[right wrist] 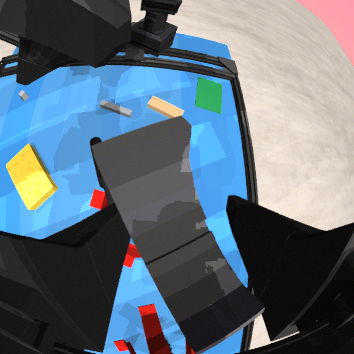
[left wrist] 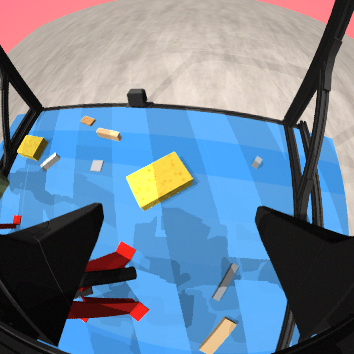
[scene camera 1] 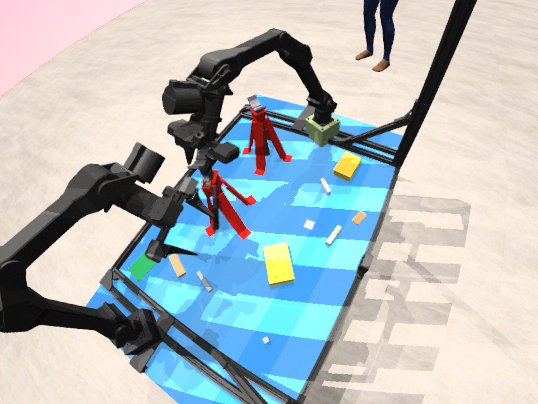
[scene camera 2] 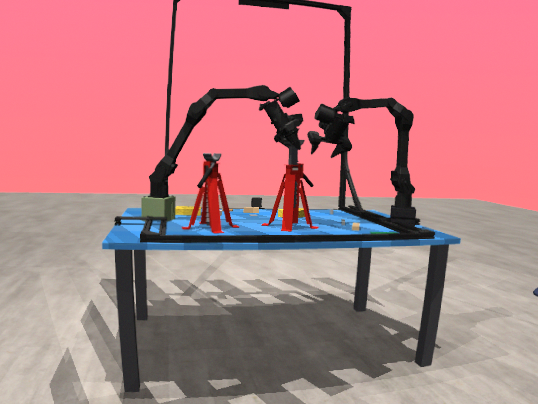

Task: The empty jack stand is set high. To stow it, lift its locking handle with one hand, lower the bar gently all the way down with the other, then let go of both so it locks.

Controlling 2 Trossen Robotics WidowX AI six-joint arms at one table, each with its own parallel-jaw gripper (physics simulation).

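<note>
The red jack stand (scene camera 1: pixel 231 215) (scene camera 2: pixel 291 192) has its grey bar (scene camera 2: pixel 293 156) raised high. My right gripper (scene camera 1: pixel 206 164) (scene camera 2: pixel 295 142) (right wrist: pixel 180 203) is shut on the grey saddle (right wrist: pixel 165 200) at the bar's top. The black locking handle (scene camera 1: pixel 215 207) (scene camera 2: pixel 308 179) (left wrist: pixel 112 276) slants down beside the stand; its tip also shows in the right wrist view. My left gripper (scene camera 1: pixel 204 234) (scene camera 2: pixel 324 153) (left wrist: pixel 181 213) is wide open and empty, to the right of the stand in scene camera 2. One of its fingers partly hides the stand and handle in the left wrist view; contact cannot be told.
A second red jack stand (scene camera 1: pixel 259 135) (scene camera 2: pixel 212 195) stands nearby with its bar low. Yellow sponges (scene camera 1: pixel 279 263) (scene camera 1: pixel 347 166) (left wrist: pixel 160 180), small blocks (scene camera 1: pixel 177 265) (left wrist: pixel 218 335) and a green sheet (scene camera 1: pixel 142 266) (right wrist: pixel 208 95) lie on the blue table. A black frame (scene camera 1: pixel 360 270) edges it.
</note>
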